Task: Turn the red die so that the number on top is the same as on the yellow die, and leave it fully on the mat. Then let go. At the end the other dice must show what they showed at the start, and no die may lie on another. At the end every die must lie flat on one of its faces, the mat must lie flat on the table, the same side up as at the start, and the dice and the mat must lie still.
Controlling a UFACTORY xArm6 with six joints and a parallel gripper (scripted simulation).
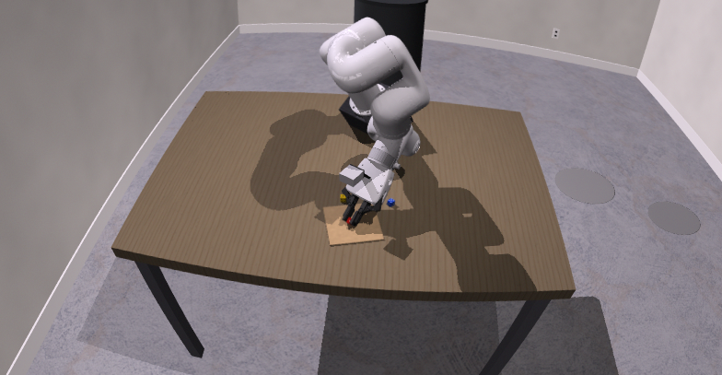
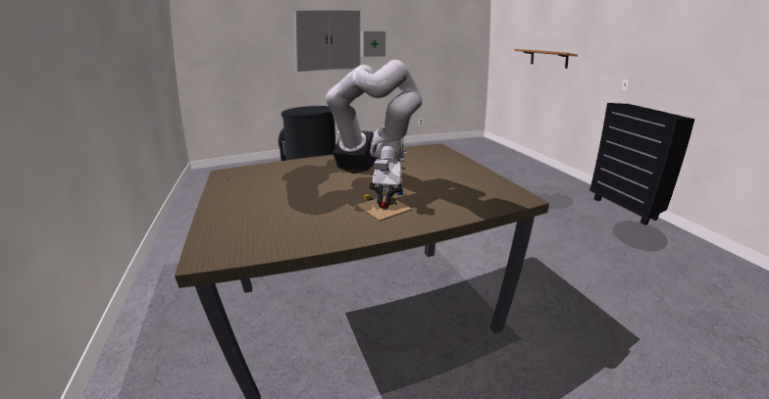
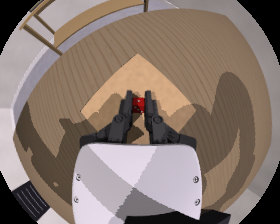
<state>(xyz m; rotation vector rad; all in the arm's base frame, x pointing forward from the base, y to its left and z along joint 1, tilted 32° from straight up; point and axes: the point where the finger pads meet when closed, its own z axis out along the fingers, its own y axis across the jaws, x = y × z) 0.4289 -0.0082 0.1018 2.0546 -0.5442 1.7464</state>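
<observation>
Now: hand 10 mm above the red die. Also, from my hand: tan mat: 30 mm below; then yellow die: 90 mm behind, 30 mm to the right, 20 mm below; then blue die: 80 mm behind, 110 mm to the left, 20 mm below.
</observation>
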